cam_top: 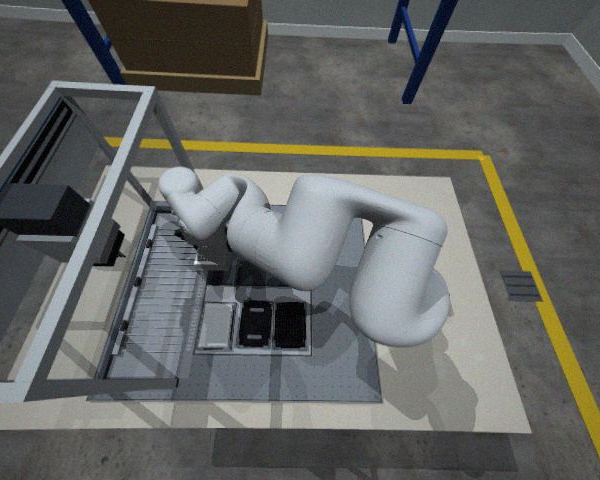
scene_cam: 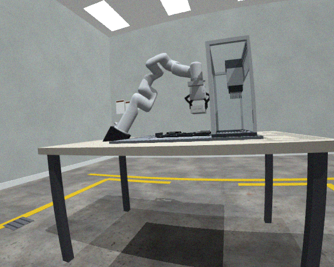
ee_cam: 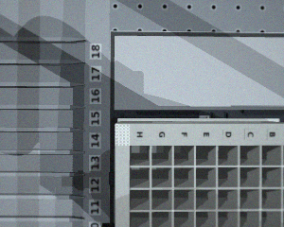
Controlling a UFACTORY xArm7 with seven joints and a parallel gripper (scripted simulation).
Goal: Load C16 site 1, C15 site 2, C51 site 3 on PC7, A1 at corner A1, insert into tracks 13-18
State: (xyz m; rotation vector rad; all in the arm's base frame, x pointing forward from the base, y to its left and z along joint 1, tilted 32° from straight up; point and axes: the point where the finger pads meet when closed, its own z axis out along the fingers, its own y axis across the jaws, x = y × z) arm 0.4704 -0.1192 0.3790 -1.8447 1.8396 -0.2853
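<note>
The dark carrier PC7 lies 110 mm behind my hand, 10 mm to the right of it and 150 mm below it. From my hand the other things lie so: nest S3: 10 mm behind, 190 mm to the left, 160 mm below; then white 384-well plate C16: 10 mm below; then small white corner mark: 170 mm behind, 110 mm to the left, 160 mm below.
</note>
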